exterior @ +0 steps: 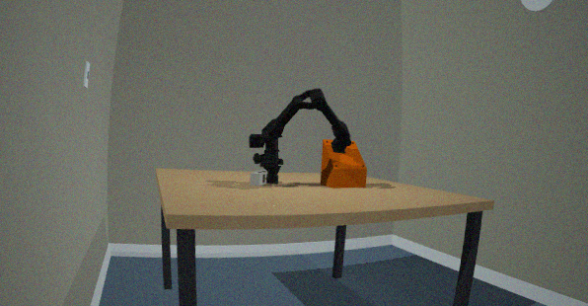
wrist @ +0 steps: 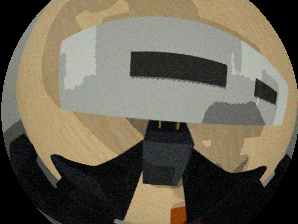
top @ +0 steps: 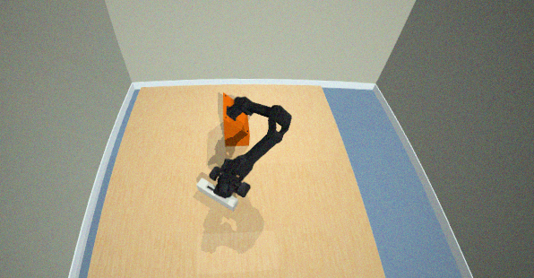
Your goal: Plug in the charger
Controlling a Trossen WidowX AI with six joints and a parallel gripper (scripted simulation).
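The dark block lies 1 cm ahead of my gripper tip, 1 cm to the right of it and 1 cm above it.
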